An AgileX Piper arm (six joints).
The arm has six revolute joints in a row. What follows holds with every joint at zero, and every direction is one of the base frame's. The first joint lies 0.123 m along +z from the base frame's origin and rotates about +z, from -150 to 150 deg. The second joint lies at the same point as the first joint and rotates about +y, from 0 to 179.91 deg. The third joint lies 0.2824 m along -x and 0.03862 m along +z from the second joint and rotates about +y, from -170 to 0 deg. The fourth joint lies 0.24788 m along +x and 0.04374 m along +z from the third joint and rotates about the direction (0.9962, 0, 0.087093), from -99.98 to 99.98 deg. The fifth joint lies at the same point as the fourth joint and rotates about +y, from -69.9 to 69.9 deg. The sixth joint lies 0.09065 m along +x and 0.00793 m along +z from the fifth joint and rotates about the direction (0.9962, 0, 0.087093), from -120 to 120 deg. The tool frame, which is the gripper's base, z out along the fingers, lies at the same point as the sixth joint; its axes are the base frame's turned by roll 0, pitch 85.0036 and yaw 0 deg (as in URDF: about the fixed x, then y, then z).
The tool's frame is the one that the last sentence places.
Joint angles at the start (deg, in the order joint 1, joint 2, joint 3, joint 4, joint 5, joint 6): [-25.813 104.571 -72.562 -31.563 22.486 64.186]
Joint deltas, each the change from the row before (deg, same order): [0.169 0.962 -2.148 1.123 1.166 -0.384]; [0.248 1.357 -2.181 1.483 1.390 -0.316]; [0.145 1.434 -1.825 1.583 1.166 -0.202]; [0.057 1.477 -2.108 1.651 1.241 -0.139]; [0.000 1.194 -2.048 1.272 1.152 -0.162]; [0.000 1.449 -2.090 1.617 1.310 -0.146]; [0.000 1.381 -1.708 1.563 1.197 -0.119]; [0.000 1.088 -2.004 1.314 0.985 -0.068]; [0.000 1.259 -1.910 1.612 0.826 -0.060]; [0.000 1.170 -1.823 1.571 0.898 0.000]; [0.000 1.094 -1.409 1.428 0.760 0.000]
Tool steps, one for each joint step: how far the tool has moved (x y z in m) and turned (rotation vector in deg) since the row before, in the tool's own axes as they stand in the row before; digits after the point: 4 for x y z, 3 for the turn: [-0.0046 0.0048 0.0019 0.078 0.002 0.768]; [-0.0024 0.0049 0.0042 0.339 0.584 1.026]; [-0.0007 0.0035 0.0055 0.411 0.873 1.200]; [-0.0019 0.0038 0.0053 0.347 0.762 1.420]; [-0.0030 0.0037 0.0036 0.211 0.419 1.131]; [-0.0016 0.0034 0.0052 0.386 0.833 1.390]; [-0.0002 0.0024 0.0056 0.480 1.020 1.290]; [-0.0026 0.0041 0.0028 -0.077 0.426 1.220]; [-0.0013 0.0038 0.0042 -0.128 0.706 1.414]; [-0.0011 0.0036 0.0038 -0.078 0.748 1.420]; [0.0001 0.0024 0.0043 0.070 0.859 1.230]
